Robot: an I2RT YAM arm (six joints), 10 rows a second.
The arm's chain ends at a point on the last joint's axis. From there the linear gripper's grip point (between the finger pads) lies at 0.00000 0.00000 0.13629 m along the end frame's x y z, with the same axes.
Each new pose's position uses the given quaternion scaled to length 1; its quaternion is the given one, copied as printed.
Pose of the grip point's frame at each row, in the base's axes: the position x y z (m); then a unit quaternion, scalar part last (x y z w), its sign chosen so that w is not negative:
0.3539 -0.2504 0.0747 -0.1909 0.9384 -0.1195 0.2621
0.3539 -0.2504 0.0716 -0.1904 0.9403 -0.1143 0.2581
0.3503 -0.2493 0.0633 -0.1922 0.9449 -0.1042 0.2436
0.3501 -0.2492 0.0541 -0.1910 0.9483 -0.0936 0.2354
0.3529 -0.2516 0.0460 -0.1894 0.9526 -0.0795 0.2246
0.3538 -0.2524 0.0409 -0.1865 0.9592 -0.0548 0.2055
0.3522 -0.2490 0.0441 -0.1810 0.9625 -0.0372 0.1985
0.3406 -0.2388 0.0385 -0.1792 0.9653 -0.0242 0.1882
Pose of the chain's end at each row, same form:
0.2806 -0.2335 0.1884 -0.1909 0.9384 -0.1195 0.2621
0.2818 -0.2345 0.1862 -0.1904 0.9403 -0.1143 0.2581
0.2821 -0.2352 0.1805 -0.1922 0.9449 -0.1042 0.2436
0.2844 -0.2373 0.1729 -0.1910 0.9483 -0.0936 0.2354
0.2905 -0.2426 0.1668 -0.1894 0.9526 -0.0795 0.2246
0.2973 -0.2485 0.1649 -0.1865 0.9592 -0.0548 0.2055
0.2983 -0.2490 0.1693 -0.1810 0.9625 -0.0372 0.1985
0.2899 -0.2416 0.1650 -0.1792 0.9653 -0.0242 0.1882

